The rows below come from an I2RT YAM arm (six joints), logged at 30 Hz.
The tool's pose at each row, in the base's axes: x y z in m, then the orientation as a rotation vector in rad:
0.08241, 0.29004, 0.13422, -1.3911, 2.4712, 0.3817
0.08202, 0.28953, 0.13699, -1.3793, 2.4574, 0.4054
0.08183, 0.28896, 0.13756, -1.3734, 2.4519, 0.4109
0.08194, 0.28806, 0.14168, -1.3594, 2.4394, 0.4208
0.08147, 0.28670, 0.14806, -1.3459, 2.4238, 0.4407
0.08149, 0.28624, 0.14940, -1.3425, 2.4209, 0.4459
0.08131, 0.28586, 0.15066, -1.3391, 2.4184, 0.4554
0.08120, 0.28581, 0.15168, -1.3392, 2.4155, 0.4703
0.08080, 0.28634, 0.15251, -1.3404, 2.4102, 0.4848
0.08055, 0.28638, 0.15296, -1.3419, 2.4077, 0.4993
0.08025, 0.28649, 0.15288, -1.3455, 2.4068, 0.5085
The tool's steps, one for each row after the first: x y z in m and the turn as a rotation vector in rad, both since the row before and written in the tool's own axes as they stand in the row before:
-0.00042, 0.00033, -0.00279, -0.0079, -0.0216, 0.0030
0.00032, -0.00007, -0.00076, -0.0002, -0.0083, 0.0014
-0.00098, -0.00013, -0.00410, 0.0013, -0.0185, 0.0031
-0.00134, 0.00036, -0.00639, -0.0048, -0.0228, 0.0028
-0.00024, -0.00011, -0.00139, -0.0016, -0.0050, 0.0012
-0.00017, 0.00010, -0.00131, -0.0046, -0.0055, 0.0020
-0.00036, 0.00018, -0.00095, -0.0093, -0.0053, 0.0008
-0.00056, 0.00071, -0.00056, -0.0088, -0.0065, -0.0010
-0.00011, 0.00029, -0.00041, -0.0096, -0.0041, 0.0002
0.00010, 0.00030, 0.00008, -0.0071, -0.0007, -0.0009

